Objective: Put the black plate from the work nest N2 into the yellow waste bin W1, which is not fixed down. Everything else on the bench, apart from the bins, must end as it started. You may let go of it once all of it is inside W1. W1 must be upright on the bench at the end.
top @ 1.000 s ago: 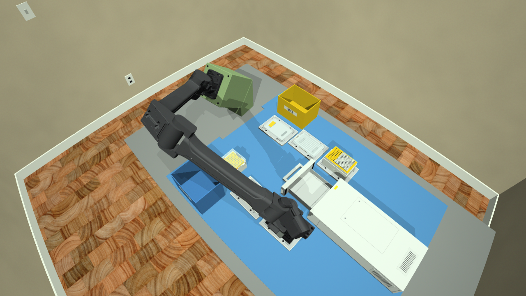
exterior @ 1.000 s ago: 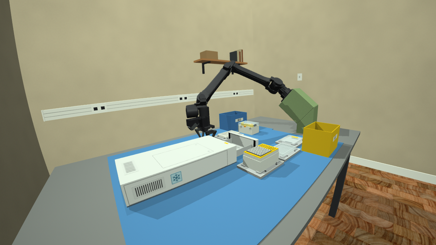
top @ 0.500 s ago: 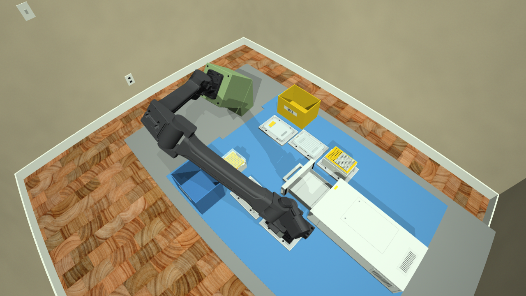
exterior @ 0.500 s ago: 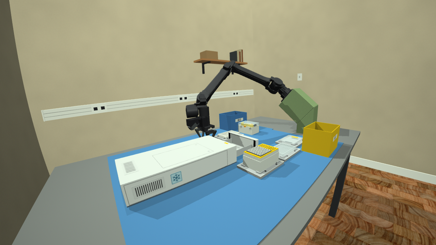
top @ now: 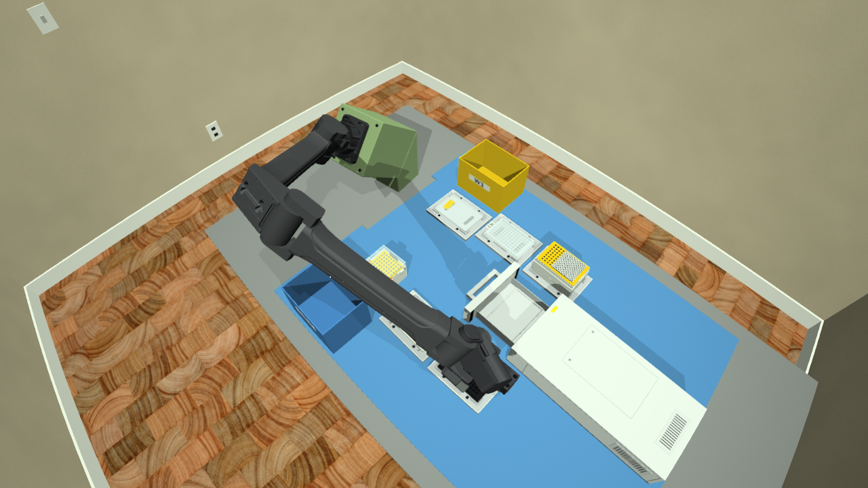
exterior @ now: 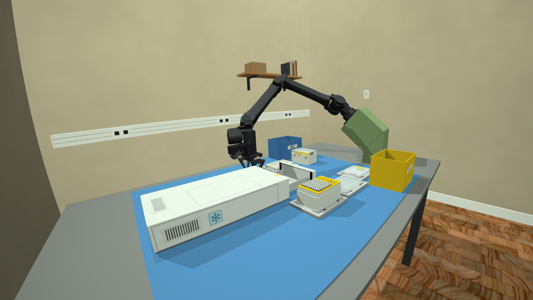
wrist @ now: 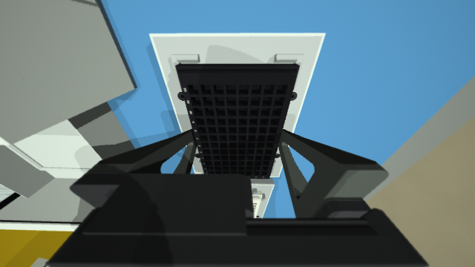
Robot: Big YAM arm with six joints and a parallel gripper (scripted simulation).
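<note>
Right now my hand is right at the black plate. The rest, counted from my hand: drawer: 40 mm ahead, 190 mm to the left, 20 mm above; white well plate: 180 mm behind, 30 mm to the left; work nest N2: 20 mm below.
</note>
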